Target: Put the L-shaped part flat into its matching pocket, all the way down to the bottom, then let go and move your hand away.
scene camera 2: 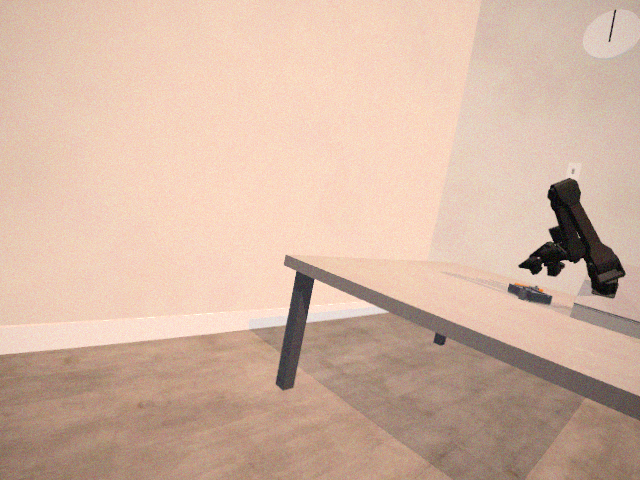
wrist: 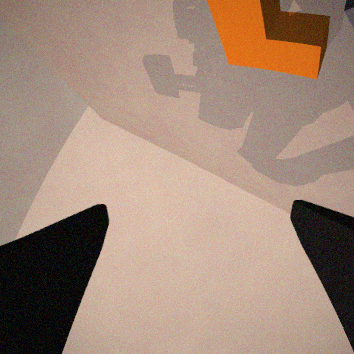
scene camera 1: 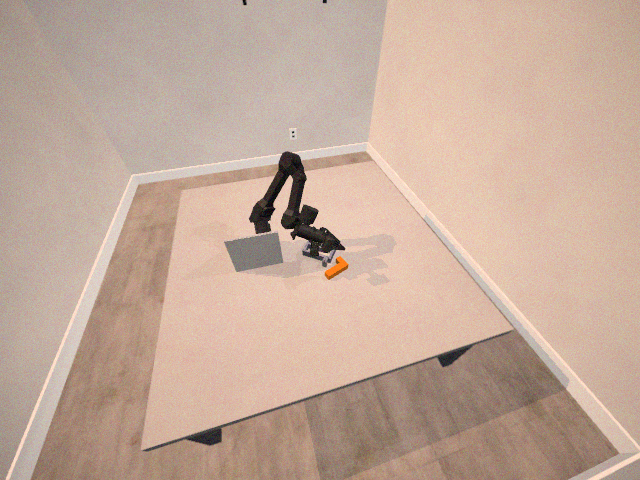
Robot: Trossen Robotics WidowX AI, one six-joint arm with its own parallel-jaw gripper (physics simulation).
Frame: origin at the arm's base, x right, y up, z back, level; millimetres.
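Seen in the pictures: gripper, fingertip midpoint: (scene camera 2: 524,261) (wrist: 201,212) (scene camera 1: 342,245); arm's base, origin of the base link: (scene camera 2: 604,288) (scene camera 1: 263,234).
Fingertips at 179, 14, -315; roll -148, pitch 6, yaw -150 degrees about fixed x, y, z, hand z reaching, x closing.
Note:
Offsets run from my fingertips to a thing's middle, as dx, dy, dz. Level surfaces: height alone.
The orange L-shaped part {+20, -115, +38} (scene camera 1: 337,268) (wrist: 244,37) lies on the table in front of the blue-grey fixture {-96, -106, +74} (scene camera 1: 312,256) (scene camera 2: 538,296), on its right side in scene camera 1. A little orange shows behind the fixture in scene camera 2. The part is apart from my fingers. My gripper (scene camera 1: 329,251) (scene camera 2: 537,270) (wrist: 201,212) is open and empty, raised above the table over the fixture area in scene camera 1. The arm hides part of the fixture there, and its pocket cannot be made out. In the wrist view the part is at the top, beyond the fingertips.
A grey panel (scene camera 1: 255,253) stands beside the arm's base, left of the fixture in scene camera 1. The pale table {dy -130} (scene camera 1: 258,351) (scene camera 2: 372,273) carries the arm's shadow. Walls run behind it and to its right in scene camera 1.

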